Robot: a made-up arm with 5 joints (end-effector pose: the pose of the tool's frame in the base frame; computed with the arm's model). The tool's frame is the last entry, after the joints.
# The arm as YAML. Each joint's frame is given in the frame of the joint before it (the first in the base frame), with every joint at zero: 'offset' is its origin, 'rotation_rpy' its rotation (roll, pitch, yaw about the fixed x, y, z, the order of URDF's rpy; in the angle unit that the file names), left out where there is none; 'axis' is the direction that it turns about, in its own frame. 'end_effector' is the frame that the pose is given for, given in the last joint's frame.
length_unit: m
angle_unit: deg
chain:
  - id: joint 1
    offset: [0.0, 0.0, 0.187]
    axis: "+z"
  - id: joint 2
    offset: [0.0, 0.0, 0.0]
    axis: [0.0, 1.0, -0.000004]
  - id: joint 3
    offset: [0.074, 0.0, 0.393]
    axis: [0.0, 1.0, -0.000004]
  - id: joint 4
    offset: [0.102, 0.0, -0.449]
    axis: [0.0, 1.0, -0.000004]
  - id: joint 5
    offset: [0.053, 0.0, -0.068]
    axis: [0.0, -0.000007, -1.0]
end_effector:
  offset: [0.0, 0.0, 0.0]
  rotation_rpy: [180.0, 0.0, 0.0]
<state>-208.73 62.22 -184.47 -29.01 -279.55</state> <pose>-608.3 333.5 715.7 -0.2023 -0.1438 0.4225 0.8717</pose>
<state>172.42 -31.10 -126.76 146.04 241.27</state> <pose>-0.9 0.1 960.4 0.8205 -0.5623 -0.0919 0.0465</pose>
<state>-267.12 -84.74 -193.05 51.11 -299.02</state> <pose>45.3 -900.3 142.9 0.3809 0.1089 -0.2076 0.8944</pose>
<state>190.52 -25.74 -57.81 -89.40 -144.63</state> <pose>-304.1 -56.5 698.0 0.0600 -0.0132 -0.9191 0.3891</pose>
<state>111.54 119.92 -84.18 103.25 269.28</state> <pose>-14.5 36.9 -480.6 -0.0676 0.3437 -0.9212 0.1692</pose>
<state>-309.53 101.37 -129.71 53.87 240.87</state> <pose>440.5 533.8 -394.0 -0.0884 -0.9713 0.1825 0.1246</pose>
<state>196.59 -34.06 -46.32 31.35 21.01</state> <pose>-370.9 -110.5 575.0 -0.0351 -0.9092 0.1337 0.3928</pose>
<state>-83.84 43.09 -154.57 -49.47 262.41</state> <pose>72.4 -671.2 764.4 0.1643 0.0198 -0.0123 0.9861</pose>
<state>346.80 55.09 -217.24 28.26 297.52</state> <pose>406.4 -95.3 895.2 0.3560 0.1633 0.7266 0.5645</pose>
